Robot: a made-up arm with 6 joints. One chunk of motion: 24 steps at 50 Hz.
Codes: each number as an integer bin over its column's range. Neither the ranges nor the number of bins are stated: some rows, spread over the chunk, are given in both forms.
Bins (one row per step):
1: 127 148 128 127 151 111
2: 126 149 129 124 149 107
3: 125 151 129 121 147 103
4: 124 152 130 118 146 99
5: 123 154 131 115 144 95
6: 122 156 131 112 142 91
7: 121 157 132 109 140 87
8: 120 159 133 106 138 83
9: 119 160 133 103 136 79
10: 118 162 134 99 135 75
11: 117 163 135 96 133 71
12: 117 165 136 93 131 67
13: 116 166 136 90 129 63
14: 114 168 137 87 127 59
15: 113 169 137 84 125 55
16: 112 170 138 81 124 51
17: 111 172 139 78 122 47
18: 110 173 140 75 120 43
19: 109 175 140 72 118 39
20: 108 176 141 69 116 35
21: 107 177 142 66 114 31
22: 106 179 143 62 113 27
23: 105 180 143 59 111 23
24: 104 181 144 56 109 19
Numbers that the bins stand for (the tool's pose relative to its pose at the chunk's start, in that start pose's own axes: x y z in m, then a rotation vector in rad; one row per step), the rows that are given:
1: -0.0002 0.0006 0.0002 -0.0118 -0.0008 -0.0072
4: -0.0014 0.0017 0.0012 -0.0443 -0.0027 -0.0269
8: -0.0029 0.0036 0.0026 -0.0876 -0.0059 -0.0533
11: -0.0041 0.0047 0.0035 -0.1236 -0.0078 -0.0731
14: -0.0053 0.0061 0.0045 -0.1561 -0.0102 -0.0928
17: -0.0065 0.0072 0.0054 -0.1886 -0.0122 -0.1126
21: -0.0080 0.0086 0.0068 -0.2319 -0.0153 -0.1389
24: -0.0092 0.0097 0.0078 -0.2680 -0.0173 -0.1587
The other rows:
2: -0.0006 0.0009 0.0007 -0.0226 -0.0016 -0.0138
3: -0.0010 0.0015 0.0007 -0.0335 -0.0024 -0.0204
5: -0.0018 0.0023 0.0016 -0.0551 -0.0035 -0.0335
6: -0.0022 0.0028 0.0016 -0.0659 -0.0043 -0.0401
7: -0.0025 0.0031 0.0021 -0.0767 -0.0051 -0.0467
9: -0.0033 0.0039 0.0026 -0.0984 -0.0067 -0.0599
10: -0.0037 0.0045 0.0031 -0.1128 -0.0071 -0.0665
12: -0.0041 0.0053 0.0040 -0.1345 -0.0086 -0.0796
13: -0.0045 0.0056 0.0040 -0.1453 -0.0094 -0.0862
15: -0.0057 0.0064 0.0045 -0.1669 -0.0110 -0.0994
16: -0.0061 0.0067 0.0049 -0.1778 -0.0114 -0.1060
18: -0.0069 0.0075 0.0059 -0.1994 -0.0129 -0.1192
19: -0.0073 0.0080 0.0059 -0.2102 -0.0137 -0.1258
20: -0.0076 0.0083 0.0064 -0.2211 -0.0145 -0.1324
22: -0.0084 0.0091 0.0073 -0.2463 -0.0157 -0.1455
23: -0.0088 0.0094 0.0073 -0.2571 -0.0165 -0.1521

